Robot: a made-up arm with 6 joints. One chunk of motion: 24 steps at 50 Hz.
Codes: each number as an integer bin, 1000 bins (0 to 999) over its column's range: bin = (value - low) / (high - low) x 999, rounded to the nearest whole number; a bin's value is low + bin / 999 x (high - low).
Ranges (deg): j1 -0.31..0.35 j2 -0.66..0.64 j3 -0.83..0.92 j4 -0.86..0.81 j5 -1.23..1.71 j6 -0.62..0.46
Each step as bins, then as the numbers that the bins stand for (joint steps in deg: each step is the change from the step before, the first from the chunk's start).
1 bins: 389 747 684 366 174 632
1 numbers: -0.053 0.312 0.368 -0.248 -0.718 0.063
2 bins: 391 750 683 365 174 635
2 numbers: -0.052 0.316 0.366 -0.250 -0.718 0.066
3 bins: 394 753 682 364 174 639
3 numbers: -0.050 0.320 0.365 -0.252 -0.718 0.071
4 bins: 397 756 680 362 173 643
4 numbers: -0.048 0.324 0.361 -0.255 -0.721 0.075
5 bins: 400 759 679 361 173 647
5 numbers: -0.046 0.328 0.359 -0.257 -0.721 0.079
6 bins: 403 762 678 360 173 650
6 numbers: -0.044 0.332 0.358 -0.258 -0.721 0.083
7 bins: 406 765 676 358 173 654
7 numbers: -0.042 0.335 0.354 -0.262 -0.721 0.087
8 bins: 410 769 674 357 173 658
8 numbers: -0.039 0.341 0.351 -0.263 -0.721 0.091
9 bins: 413 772 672 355 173 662
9 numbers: -0.037 0.345 0.347 -0.267 -0.721 0.096
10 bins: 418 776 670 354 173 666
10 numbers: -0.034 0.350 0.344 -0.268 -0.721 0.100
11 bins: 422 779 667 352 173 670
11 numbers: -0.031 0.354 0.338 -0.272 -0.721 0.104
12 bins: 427 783 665 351 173 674
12 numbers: -0.028 0.359 0.335 -0.273 -0.721 0.109
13 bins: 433 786 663 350 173 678
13 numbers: -0.024 0.363 0.331 -0.275 -0.721 0.113
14 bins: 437 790 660 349 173 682
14 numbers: -0.021 0.368 0.326 -0.277 -0.721 0.117
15 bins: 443 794 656 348 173 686
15 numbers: -0.017 0.373 0.319 -0.278 -0.721 0.122
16 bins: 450 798 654 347 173 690
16 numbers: -0.013 0.378 0.316 -0.280 -0.721 0.126
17 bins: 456 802 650 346 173 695
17 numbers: -0.009 0.384 0.309 -0.282 -0.721 0.131
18 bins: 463 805 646 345 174 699
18 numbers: -0.004 0.388 0.302 -0.283 -0.718 0.136
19 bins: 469 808 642 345 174 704
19 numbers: 0.000 0.391 0.295 -0.283 -0.718 0.141
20 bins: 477 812 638 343 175 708
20 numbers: 0.005 0.397 0.288 -0.287 -0.715 0.145
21 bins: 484 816 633 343 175 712
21 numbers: 0.010 0.402 0.279 -0.287 -0.715 0.150
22 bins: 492 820 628 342 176 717
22 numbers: 0.015 0.407 0.270 -0.288 -0.712 0.155
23 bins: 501 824 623 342 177 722
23 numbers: 0.021 0.412 0.261 -0.288 -0.709 0.161
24 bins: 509 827 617 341 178 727
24 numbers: 0.026 0.416 0.251 -0.290 -0.706 0.166
